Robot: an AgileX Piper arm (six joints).
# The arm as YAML. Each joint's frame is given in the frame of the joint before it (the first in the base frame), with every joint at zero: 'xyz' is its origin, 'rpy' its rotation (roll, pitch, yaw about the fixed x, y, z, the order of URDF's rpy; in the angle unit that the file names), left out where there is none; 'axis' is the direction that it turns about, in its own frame. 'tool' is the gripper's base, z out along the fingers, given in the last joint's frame.
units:
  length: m
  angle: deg
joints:
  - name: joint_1
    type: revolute
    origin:
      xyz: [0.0, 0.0, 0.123]
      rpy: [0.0, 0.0, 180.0]
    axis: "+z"
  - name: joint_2
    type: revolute
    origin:
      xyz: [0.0, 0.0, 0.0]
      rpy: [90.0, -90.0, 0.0]
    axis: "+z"
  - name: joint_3
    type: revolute
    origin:
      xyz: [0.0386, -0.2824, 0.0]
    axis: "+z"
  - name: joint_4
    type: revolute
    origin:
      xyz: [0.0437, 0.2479, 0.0]
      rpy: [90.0, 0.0, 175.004]
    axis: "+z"
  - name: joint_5
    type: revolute
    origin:
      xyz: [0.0, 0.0, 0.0]
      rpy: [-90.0, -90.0, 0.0]
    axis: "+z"
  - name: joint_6
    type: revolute
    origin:
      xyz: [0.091, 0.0, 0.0]
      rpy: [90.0, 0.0, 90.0]
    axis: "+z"
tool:
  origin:
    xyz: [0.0, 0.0, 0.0]
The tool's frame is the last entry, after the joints.
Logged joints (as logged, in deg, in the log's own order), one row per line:
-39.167, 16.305, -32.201, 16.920, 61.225, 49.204
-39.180, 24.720, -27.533, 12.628, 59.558, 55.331
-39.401, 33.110, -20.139, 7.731, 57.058, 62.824
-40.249, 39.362, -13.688, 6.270, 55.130, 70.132
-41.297, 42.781, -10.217, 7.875, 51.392, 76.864
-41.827, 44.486, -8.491, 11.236, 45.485, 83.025
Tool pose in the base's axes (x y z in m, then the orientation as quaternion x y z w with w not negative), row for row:
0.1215, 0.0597, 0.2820, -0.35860, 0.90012, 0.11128, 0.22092
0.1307, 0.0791, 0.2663, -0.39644, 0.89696, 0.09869, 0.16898
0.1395, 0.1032, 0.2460, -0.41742, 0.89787, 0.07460, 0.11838
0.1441, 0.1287, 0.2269, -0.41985, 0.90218, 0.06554, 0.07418
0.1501, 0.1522, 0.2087, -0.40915, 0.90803, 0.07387, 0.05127
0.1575, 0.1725, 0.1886, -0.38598, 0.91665, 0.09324, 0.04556
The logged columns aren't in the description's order. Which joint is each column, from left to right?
Columns, left to right: joint_3, joint_1, joint_6, joint_4, joint_5, joint_2.
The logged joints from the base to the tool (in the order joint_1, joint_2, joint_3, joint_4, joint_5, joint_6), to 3 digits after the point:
16.305, 49.204, -39.167, 16.920, 61.225, -32.201
24.720, 55.331, -39.180, 12.628, 59.558, -27.533
33.110, 62.824, -39.401, 7.731, 57.058, -20.139
39.362, 70.132, -40.249, 6.270, 55.130, -13.688
42.781, 76.864, -41.297, 7.875, 51.392, -10.217
44.486, 83.025, -41.827, 11.236, 45.485, -8.491

